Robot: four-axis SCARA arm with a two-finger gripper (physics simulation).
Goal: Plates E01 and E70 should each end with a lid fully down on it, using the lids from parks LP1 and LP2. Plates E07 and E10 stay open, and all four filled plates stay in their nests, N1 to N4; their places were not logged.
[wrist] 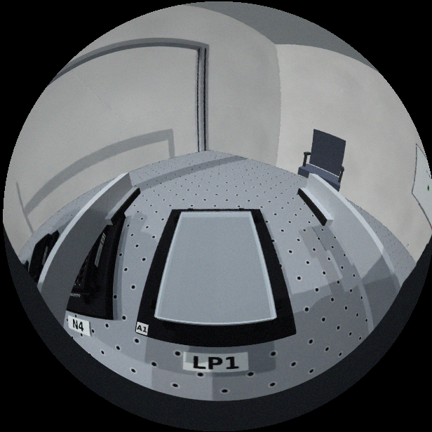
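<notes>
A pale grey lid (215, 265) lies flat in the black nest of park LP1 (215, 336), in the middle of the wrist view. The LP1 label (215, 362) is in front of it. My gripper (218, 176) is open and empty, its two fingers wide apart to the left and right of the lid, above the table. At the left, partly hidden behind the left finger, a dark plate (85, 272) sits in nest N4 (104, 307); its plate label is too oblique to read. Park LP2 and nests N1 and N2 do not show by any readable label.
The N4 label (79, 325) lies in front of that nest. More black nest parts (44, 252) show at the far left, beyond the left finger. The table (225, 377) is a grey board with a grid of holes. A dark blue chair (327, 152) stands beyond its far right edge.
</notes>
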